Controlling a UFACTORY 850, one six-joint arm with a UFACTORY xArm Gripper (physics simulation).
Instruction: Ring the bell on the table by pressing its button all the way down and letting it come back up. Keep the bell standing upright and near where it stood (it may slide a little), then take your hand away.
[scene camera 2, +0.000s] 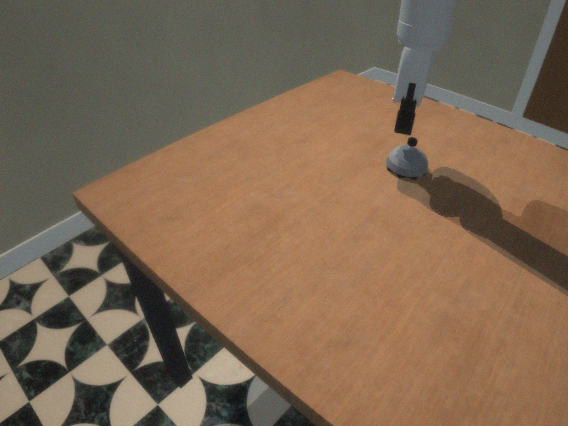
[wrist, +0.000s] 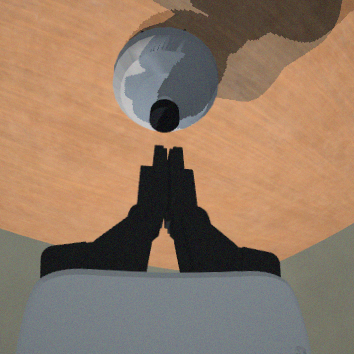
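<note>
A silver dome bell stands upright on the wooden table, toward its far right part in the scene view. Its black button stands up at the top of the dome. My gripper is shut, with its two black fingertips together and nothing between them. In the scene view the tips hang a little above the button and slightly to its left, with a small gap. In the wrist view the tips are just below the button and apart from it.
The arm's shadow lies on the table beside the bell. The table's far edge is behind the gripper, with a wall beyond. A dark table leg stands on the patterned floor at the lower left.
</note>
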